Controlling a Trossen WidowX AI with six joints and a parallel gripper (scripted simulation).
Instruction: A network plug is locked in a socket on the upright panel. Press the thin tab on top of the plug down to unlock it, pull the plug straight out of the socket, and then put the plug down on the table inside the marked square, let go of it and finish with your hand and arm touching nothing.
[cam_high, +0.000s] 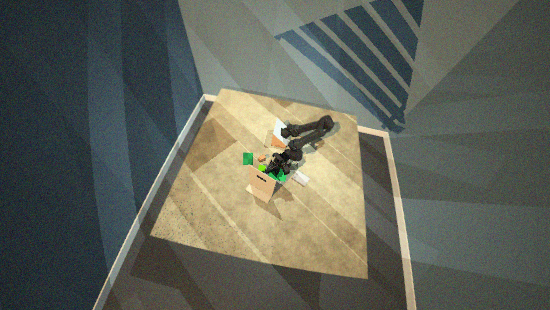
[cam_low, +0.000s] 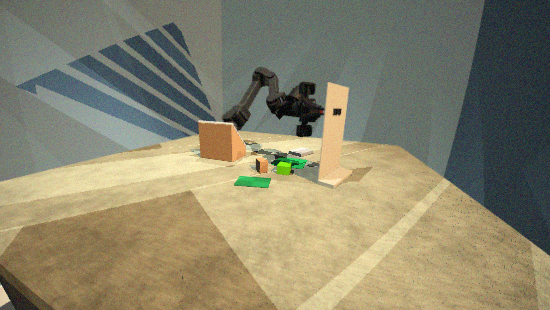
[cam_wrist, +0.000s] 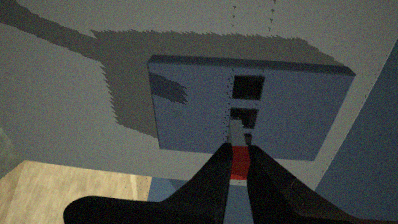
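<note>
Now: gripper tip 110 mm past the flat green square, 90 mm to the right of it and 210 mm above it. From my gripper tip the other things lie so: upright tan panel (40 mm ahead, 20 mm to the right, 80 mm below).
</note>
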